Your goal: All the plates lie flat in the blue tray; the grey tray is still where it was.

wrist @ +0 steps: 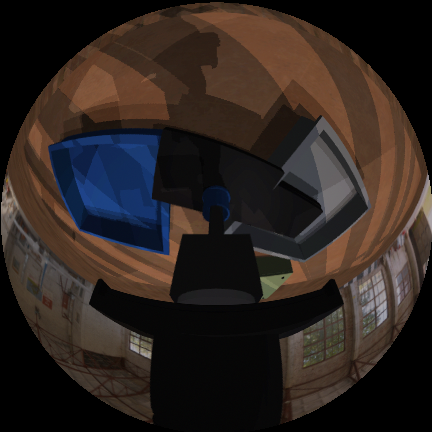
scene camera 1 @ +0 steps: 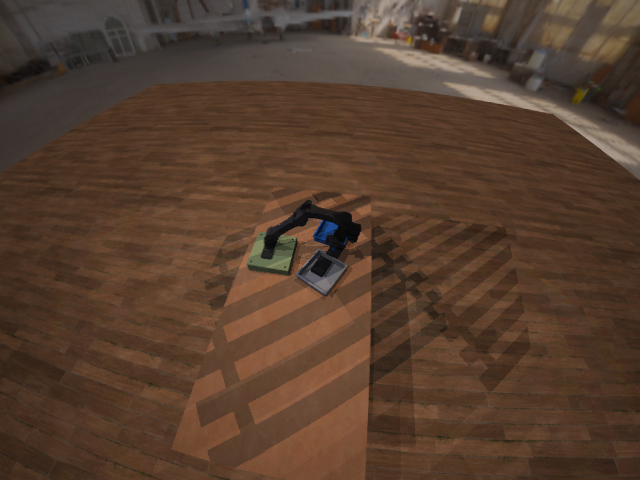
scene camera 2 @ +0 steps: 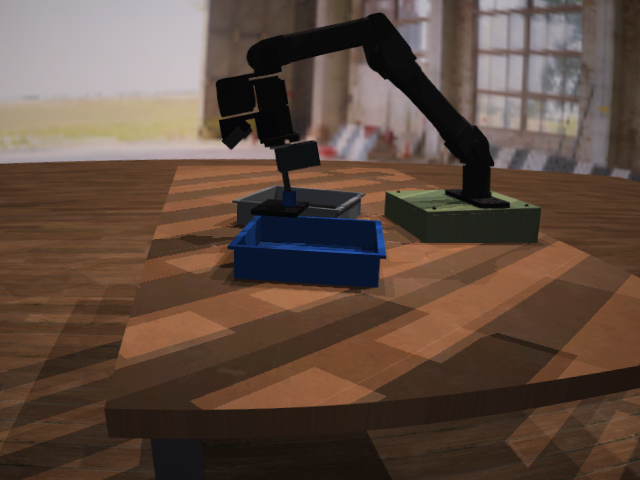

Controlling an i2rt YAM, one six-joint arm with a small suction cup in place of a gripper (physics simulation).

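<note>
My suction cup has a flat black plate on its underside. The plate hangs nearly level, a little above rim height, between the trays; in the wrist view it covers part of both trays' near edges. The blue tray shows a bare floor where visible. Another black plate lies in the grey tray. The held plate hides part of it in the wrist view.
The arm's base stands on a green block, beside the two trays. The trays stand apart on the brown table. The table's edge runs across the front of scene camera 2's view.
</note>
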